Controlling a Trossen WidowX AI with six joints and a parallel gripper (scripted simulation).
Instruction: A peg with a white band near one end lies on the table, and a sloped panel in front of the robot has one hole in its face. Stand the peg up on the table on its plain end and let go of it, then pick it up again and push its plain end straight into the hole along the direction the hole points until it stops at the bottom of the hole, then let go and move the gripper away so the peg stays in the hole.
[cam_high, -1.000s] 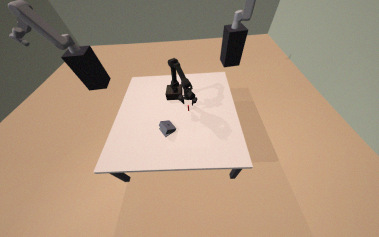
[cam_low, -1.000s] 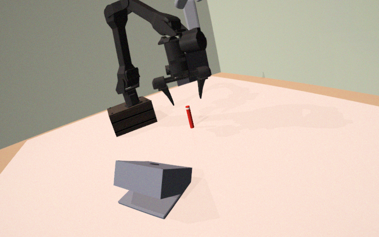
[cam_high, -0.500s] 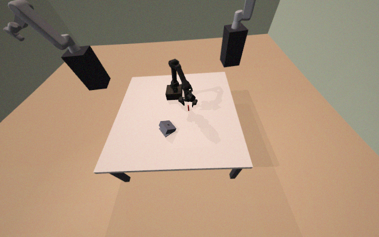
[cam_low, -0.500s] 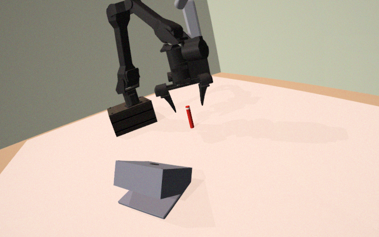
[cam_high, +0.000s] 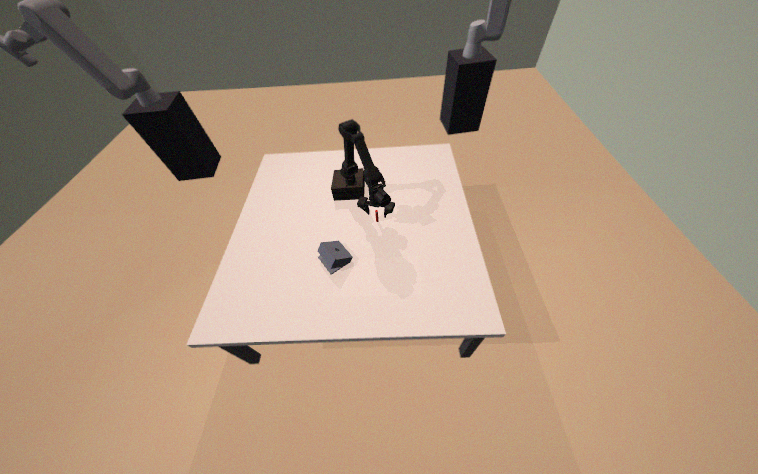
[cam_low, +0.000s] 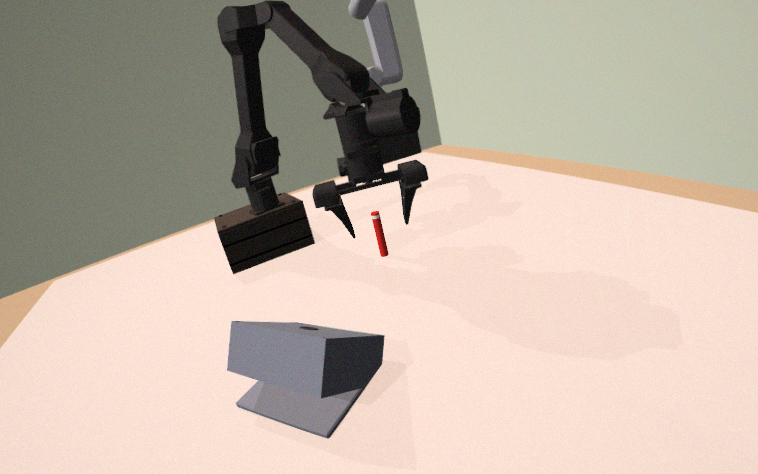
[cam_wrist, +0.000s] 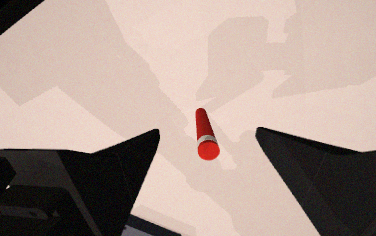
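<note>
The red peg lies 10 mm above my gripper tip. The rest, counted from my gripper tip: flat grey base plate: 250 mm to the right, 210 mm ahead, 50 mm below; then grey sloped panel: 230 mm to the right, 200 mm ahead, 10 mm below.
</note>
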